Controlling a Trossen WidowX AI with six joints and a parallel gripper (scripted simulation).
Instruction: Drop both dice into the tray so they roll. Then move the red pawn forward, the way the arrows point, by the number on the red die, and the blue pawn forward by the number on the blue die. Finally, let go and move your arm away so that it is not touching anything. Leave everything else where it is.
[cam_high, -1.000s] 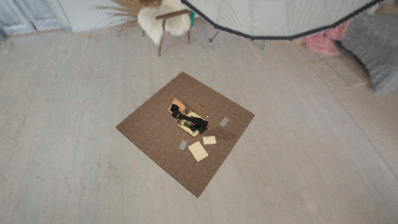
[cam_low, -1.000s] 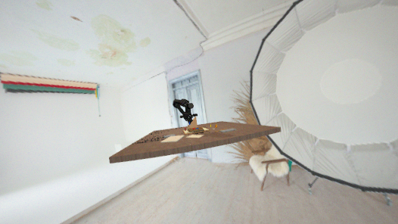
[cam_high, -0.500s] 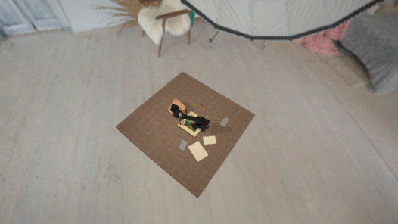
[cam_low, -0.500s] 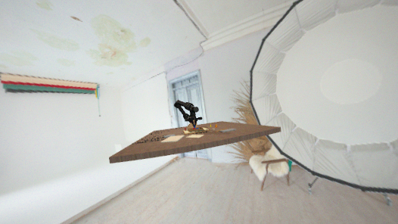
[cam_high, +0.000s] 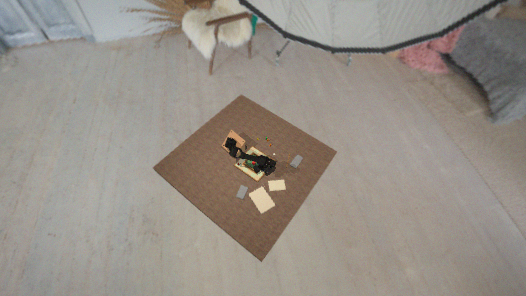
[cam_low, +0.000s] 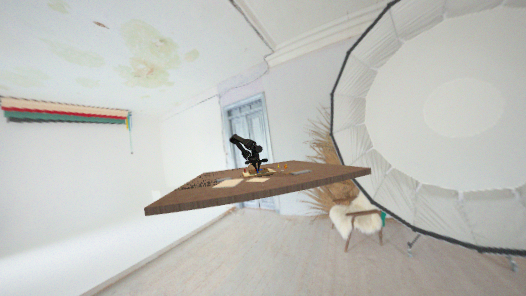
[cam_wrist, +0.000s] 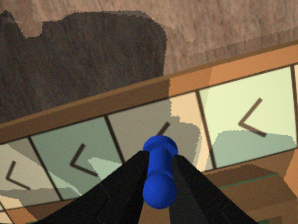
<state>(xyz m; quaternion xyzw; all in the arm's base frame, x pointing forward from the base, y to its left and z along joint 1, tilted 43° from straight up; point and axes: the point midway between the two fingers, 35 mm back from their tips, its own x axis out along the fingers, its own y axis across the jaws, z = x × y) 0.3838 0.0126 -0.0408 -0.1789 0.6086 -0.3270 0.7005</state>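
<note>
The blue pawn is 1 cm above my gripper tip. From my gripper tip the other things lie so: red die 12 cm behind, 1 cm to the right, 1 cm below.
</note>
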